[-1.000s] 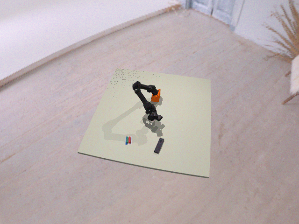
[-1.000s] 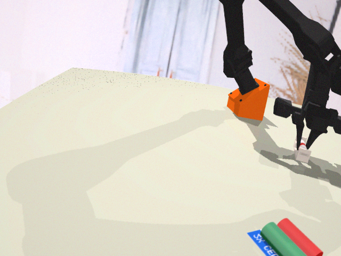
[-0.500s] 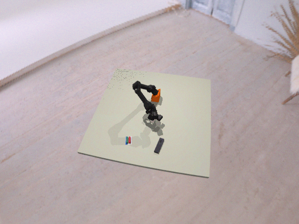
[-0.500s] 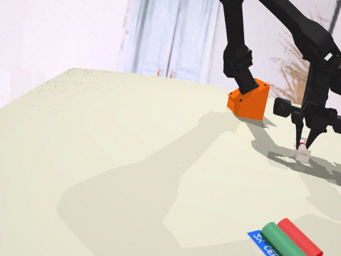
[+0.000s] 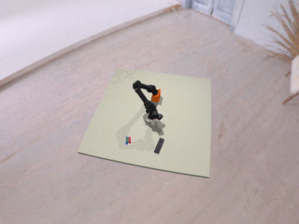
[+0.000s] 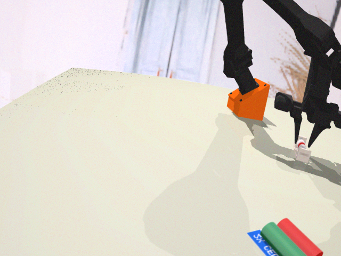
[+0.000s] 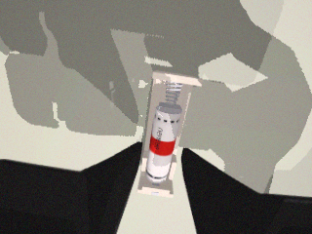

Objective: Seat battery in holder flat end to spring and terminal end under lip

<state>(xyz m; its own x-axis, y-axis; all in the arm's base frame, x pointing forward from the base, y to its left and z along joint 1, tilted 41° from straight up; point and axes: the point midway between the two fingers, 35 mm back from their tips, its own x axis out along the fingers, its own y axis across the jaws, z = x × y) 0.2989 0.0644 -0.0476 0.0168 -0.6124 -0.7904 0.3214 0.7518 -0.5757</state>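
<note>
Right now my gripper tip is right at the white battery. Also, from my gripper tip: black remote: 300 mm ahead, 140 mm to the left.
</note>
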